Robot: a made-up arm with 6 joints.
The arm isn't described. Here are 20 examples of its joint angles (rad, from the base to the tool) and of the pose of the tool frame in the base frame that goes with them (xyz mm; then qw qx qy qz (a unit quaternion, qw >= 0)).
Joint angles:
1: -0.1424 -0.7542 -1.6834 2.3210 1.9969 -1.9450
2: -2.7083 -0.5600 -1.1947 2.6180 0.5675 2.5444
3: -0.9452 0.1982 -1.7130 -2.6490 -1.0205 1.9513
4: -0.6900 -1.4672 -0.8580 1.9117 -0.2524 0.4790
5: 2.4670 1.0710 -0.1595 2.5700 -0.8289 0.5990
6: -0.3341 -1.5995 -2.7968 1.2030 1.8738 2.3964
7: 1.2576 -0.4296 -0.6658 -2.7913 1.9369 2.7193
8: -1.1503 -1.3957 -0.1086 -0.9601 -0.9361 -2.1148
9: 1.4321 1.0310 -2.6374 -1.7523 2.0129 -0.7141
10: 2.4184 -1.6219 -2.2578 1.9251 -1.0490 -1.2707
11: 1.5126 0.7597 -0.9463 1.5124 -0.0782 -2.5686
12: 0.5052 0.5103 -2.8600 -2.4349 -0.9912 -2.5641
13: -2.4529 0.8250 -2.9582 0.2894 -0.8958 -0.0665
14: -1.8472 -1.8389 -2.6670 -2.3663 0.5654 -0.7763
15: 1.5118 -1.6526 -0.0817 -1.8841 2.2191 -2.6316
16: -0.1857 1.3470 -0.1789 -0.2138 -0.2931 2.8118
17: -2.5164 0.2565 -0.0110 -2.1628 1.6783 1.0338
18: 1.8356 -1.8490 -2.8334 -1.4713 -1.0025 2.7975
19: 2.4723 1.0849 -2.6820 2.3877 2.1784 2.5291
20: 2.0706 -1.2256 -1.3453 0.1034 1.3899 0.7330
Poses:
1: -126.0 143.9 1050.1 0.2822 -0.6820 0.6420 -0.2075
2: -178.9 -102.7 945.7 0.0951 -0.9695 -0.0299 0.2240
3: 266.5 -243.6 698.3 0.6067 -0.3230 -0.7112 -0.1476
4: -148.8 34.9 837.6 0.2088 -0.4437 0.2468 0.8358
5: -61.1 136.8 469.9 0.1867 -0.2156 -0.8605 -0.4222
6: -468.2 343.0 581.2 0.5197 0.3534 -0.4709 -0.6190
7: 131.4 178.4 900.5 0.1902 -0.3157 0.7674 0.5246
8: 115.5 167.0 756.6 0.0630 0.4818 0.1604 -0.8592
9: 193.5 492.9 674.4 0.1337 -0.5339 -0.5695 0.6105
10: 447.1 -250.1 672.9 0.4942 0.4461 0.2473 -0.7040
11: 119.2 419.5 396.4 0.3072 0.3358 -0.5220 0.7214
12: 326.3 304.6 816.6 0.6488 0.3023 -0.5224 -0.4635
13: -288.4 -283.4 944.0 0.5530 0.7169 0.3628 -0.2206
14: 220.0 632.0 464.5 0.4627 0.5364 -0.7031 0.0617
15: 125.1 -214.1 654.8 0.1415 -0.2313 0.1364 0.9528
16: 221.8 34.2 199.1 0.0445 0.7906 -0.3185 0.5211
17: -218.0 -64.8 553.1 0.6888 -0.5977 0.3948 -0.1116
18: -40.2 -573.7 417.0 0.5153 -0.8418 -0.0734 0.1430
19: -475.9 227.9 772.7 0.2828 -0.6833 0.0120 0.6730
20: 1.2 -155.7 867.9 0.7529 0.4952 -0.4243 0.0884
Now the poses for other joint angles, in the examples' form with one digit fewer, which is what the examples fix.
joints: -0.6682 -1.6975 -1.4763 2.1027 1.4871 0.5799
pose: -309 390 756 0.565 0.487 -0.620 -0.244
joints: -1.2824 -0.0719 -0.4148 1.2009 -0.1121 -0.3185
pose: 70 -309 616 0.108 -0.579 -0.135 -0.796
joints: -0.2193 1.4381 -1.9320 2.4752 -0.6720 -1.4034
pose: 432 -167 212 0.447 -0.672 -0.211 -0.551
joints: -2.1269 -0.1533 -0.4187 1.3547 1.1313 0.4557
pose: -9 -296 639 0.203 -0.105 -0.248 0.941
